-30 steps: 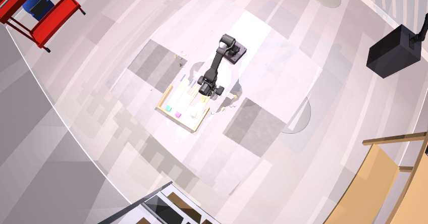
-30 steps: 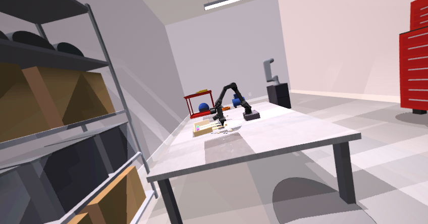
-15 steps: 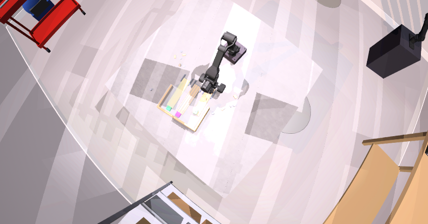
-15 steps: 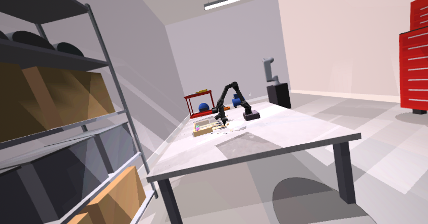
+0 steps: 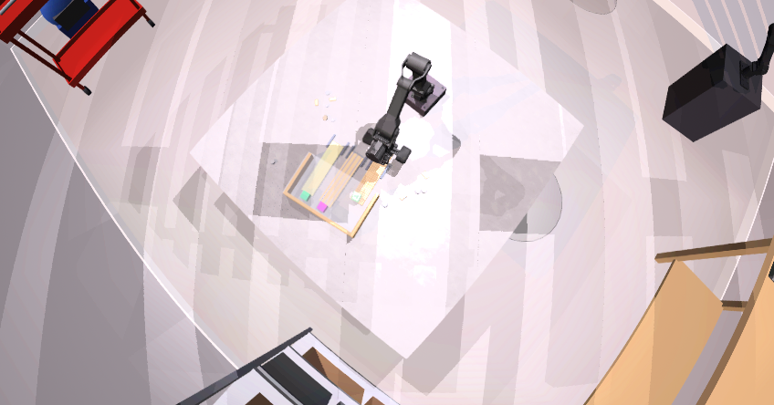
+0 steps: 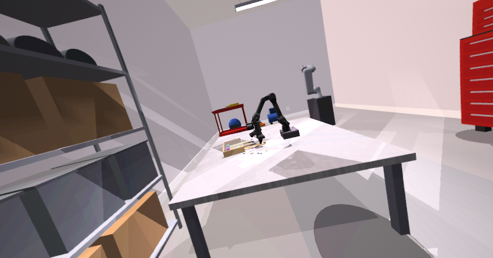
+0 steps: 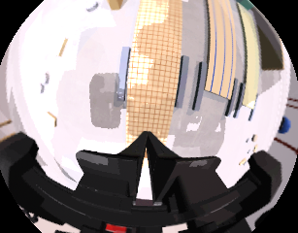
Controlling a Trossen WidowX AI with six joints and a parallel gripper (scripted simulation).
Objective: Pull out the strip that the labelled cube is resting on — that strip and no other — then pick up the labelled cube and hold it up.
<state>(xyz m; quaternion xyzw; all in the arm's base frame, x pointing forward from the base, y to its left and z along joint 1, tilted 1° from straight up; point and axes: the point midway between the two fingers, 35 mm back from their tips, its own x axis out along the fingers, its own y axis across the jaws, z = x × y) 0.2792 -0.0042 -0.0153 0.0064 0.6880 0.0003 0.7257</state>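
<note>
Right now the tan checked strip is 100 mm ahead of my gripper tip. Round my gripper tip: labelled cube 220 mm ahead, 10 mm to the right, 20 mm above.
</note>
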